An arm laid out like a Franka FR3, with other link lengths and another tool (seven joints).
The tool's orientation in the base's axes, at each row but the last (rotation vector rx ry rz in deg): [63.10 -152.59 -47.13]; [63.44 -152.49 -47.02]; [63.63 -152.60 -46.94]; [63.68 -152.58 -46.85]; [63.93 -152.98 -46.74]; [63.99 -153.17 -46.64]
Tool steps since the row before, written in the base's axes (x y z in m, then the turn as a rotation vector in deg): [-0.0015 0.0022 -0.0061 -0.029 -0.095 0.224]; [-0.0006 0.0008 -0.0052 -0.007 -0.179 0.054]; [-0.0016 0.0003 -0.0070 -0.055 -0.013 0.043]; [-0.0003 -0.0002 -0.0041 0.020 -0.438 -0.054]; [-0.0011 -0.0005 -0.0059 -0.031 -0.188 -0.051]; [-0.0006 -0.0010 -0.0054 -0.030 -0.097 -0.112]
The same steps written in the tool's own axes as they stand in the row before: [0.0000 -0.0011 0.0066 0.070 0.083 -0.220]; [0.0003 -0.0020 0.0049 0.125 -0.070 -0.120]; [0.0015 -0.0026 0.0065 0.045 0.049 -0.024]; [0.0007 -0.0021 0.0035 0.293 -0.295 -0.149]; [0.0016 -0.0027 0.0051 0.157 -0.117 -0.028]; [0.0016 -0.0031 0.0043 0.098 -0.097 0.063]
